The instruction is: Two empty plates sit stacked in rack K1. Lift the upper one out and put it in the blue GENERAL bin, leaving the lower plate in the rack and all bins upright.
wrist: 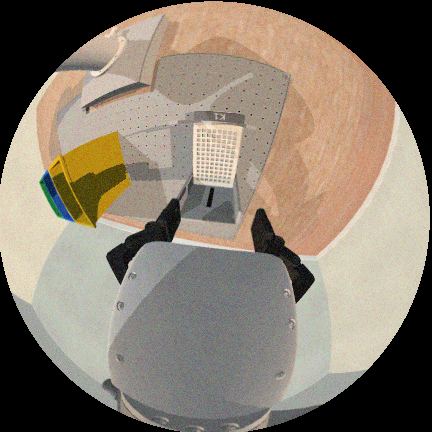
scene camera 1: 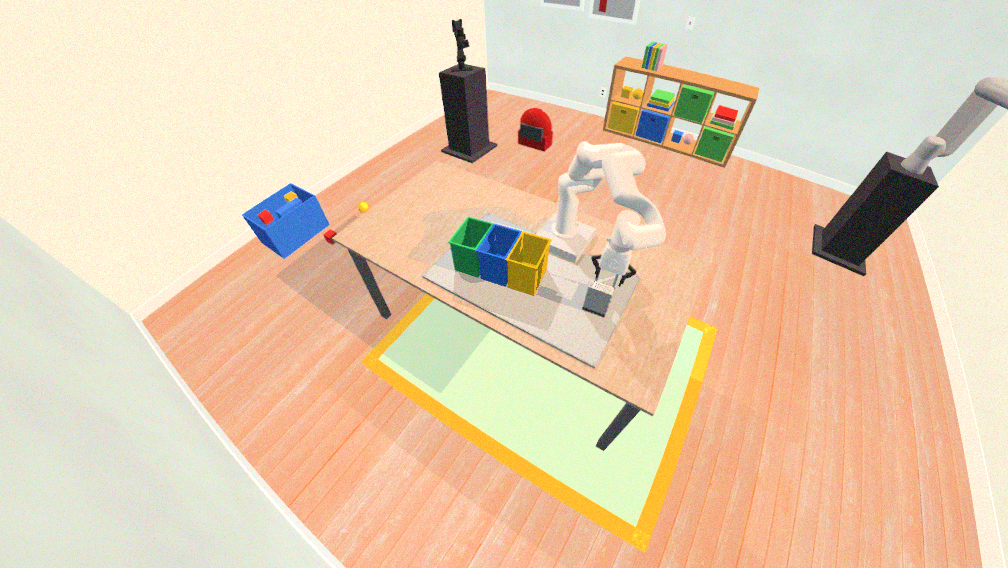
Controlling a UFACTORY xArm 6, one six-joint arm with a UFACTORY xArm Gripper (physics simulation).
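Seen in the pictures: gripper, fingertip midpoint: (wrist: 216,213) (scene camera 1: 608,280); arm's base, link origin: (scene camera 1: 564,230).
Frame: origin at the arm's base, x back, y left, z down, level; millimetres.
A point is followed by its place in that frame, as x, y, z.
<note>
Rack K1 (scene camera 1: 597,301) @[-345, 336, -50] (wrist: 231,118) @[-198, 336, 15] is a grey holder on the pegboard. A cream plate with a grid of wells (scene camera 1: 603,286) @[-230, 316, -14] (wrist: 217,155) @[-275, 328, -11] lies flat in it; a second plate beneath it cannot be made out. My gripper (scene camera 1: 611,279) @[-300, 342, -142] (wrist: 216,213) @[-300, 342, -142] is open and empty. It is above the rack, its fingers apart on either side of the rack's slotted end in the wrist view. The blue bin (scene camera 1: 493,263) @[-447, -96, -96] (wrist: 56,199) @[-390, -176, -134] stands upright between the green bin (scene camera 1: 465,259) @[-474, -228, -66] and the yellow bin (scene camera 1: 526,272) @[-417, 46, -103] (wrist: 110,155) @[-301, 61, -11]. No GENERAL label is readable.
The grey pegboard (scene camera 1: 564,331) @[-489, 278, 33] (wrist: 210,75) @[-108, 274, 32] lies on the wooden table (scene camera 1: 430,190) @[-82, -839, 45]. The arm's base (scene camera 1: 572,248) @[-94, 96, -4] (wrist: 144,52) stands behind the bins and rack. Two thin uprights rise at the rack's side. A larger blue box (scene camera 1: 285,229) stands off the table's left end.
</note>
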